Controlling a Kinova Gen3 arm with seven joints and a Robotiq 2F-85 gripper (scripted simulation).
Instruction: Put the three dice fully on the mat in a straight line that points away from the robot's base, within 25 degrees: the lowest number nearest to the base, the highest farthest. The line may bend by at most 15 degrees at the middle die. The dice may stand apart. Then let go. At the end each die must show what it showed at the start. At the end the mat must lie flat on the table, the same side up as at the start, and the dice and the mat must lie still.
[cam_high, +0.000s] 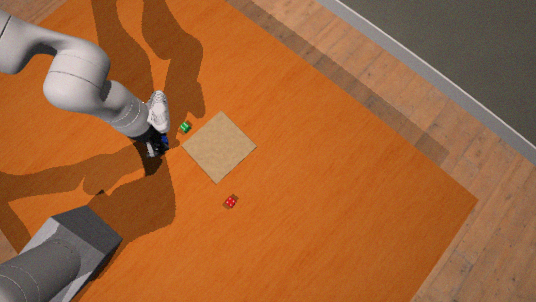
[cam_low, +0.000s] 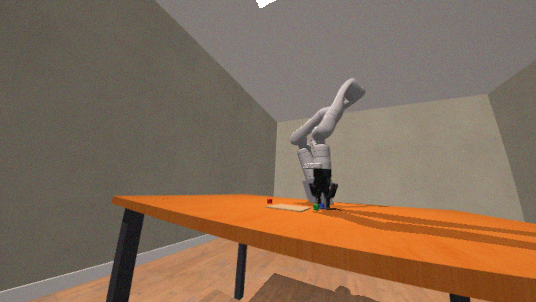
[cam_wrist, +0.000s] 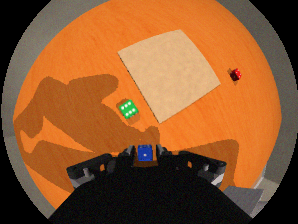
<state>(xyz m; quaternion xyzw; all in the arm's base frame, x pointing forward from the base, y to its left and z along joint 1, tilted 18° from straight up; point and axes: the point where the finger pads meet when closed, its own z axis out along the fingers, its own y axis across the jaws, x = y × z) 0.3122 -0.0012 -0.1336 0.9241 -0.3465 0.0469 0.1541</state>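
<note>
The blue die is 10 mm below my hand. From my hand the other things lie so: green die 60 mm ahead, 30 mm to the right, 10 mm below; then tan mat 130 mm to the right, 70 mm ahead, 20 mm below; then red die 240 mm to the right, 30 mm behind, 10 mm below.
</note>
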